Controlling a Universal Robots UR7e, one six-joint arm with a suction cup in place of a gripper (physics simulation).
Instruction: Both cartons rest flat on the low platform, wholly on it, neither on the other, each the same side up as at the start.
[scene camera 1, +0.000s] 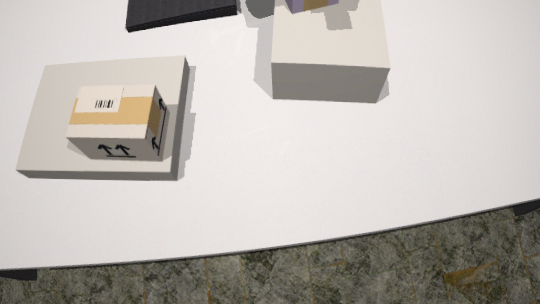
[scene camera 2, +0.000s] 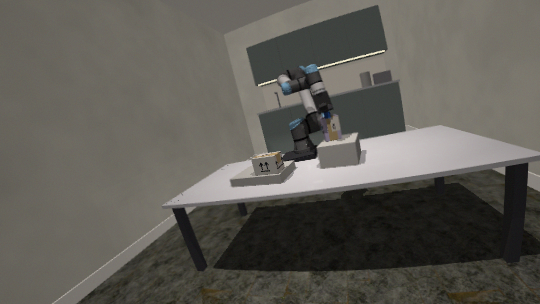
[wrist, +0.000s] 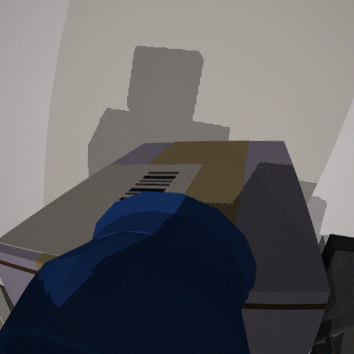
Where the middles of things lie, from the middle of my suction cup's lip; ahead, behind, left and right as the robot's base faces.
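Here is the tall block (scene camera 1: 339, 58), and my suction cup is 21 cm above it, 1 cm past it and 4 cm to the right of it. Then there is the low platform (scene camera 1: 46, 153), which I find 24 cm below my suction cup, 11 cm ahead of it and 42 cm to the right of it.
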